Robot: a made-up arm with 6 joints. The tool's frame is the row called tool.
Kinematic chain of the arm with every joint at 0, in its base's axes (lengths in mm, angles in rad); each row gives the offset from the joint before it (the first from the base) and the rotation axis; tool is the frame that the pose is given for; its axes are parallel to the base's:
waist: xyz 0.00 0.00 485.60 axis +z
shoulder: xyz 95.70 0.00 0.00 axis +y
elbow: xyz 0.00 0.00 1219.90 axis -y
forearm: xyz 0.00 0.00 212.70 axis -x
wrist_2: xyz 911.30 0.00 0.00 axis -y
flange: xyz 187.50 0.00 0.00 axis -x
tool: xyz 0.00 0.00 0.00
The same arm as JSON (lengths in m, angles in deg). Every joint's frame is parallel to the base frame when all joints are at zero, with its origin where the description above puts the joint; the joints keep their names.
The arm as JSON. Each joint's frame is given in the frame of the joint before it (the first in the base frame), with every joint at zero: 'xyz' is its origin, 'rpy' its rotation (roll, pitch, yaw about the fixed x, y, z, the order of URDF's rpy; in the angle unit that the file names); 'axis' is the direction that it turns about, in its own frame. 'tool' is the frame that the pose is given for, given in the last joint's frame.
{"units": {"length": "m", "angle": "deg"}, "joints": [{"name": "waist", "type": "revolute", "origin": {"xyz": [0.0, 0.0, 0.4856], "rpy": [0.0, 0.0, 0.0]}, "axis": [0.0, 0.0, 1.0]}, {"name": "shoulder", "type": "revolute", "origin": {"xyz": [0.0957, 0.0, 0.0], "rpy": [0.0, 0.0, 0.0]}, "axis": [0.0, 1.0, 0.0]}, {"name": "elbow", "type": "revolute", "origin": {"xyz": [0.0, 0.0, 1.2199], "rpy": [0.0, 0.0, 0.0]}, "axis": [0.0, -1.0, 0.0]}, {"name": "forearm", "type": "revolute", "origin": {"xyz": [0.0, 0.0, 0.2127], "rpy": [0.0, 0.0, 0.0]}, "axis": [-1.0, 0.0, 0.0]}, {"name": "wrist_2", "type": "revolute", "origin": {"xyz": [0.9113, 0.0, 0.0], "rpy": [0.0, 0.0, 0.0]}, "axis": [0.0, -1.0, 0.0]}, {"name": "flange", "type": "revolute", "origin": {"xyz": [0.1875, 0.0, 0.0], "rpy": [0.0, 0.0, 0.0]}, "axis": [-1.0, 0.0, 0.0]}], "tool": {"origin": {"xyz": [0.0, 0.0, 0.0], "rpy": [0.0, 0.0, 0.0]}}}
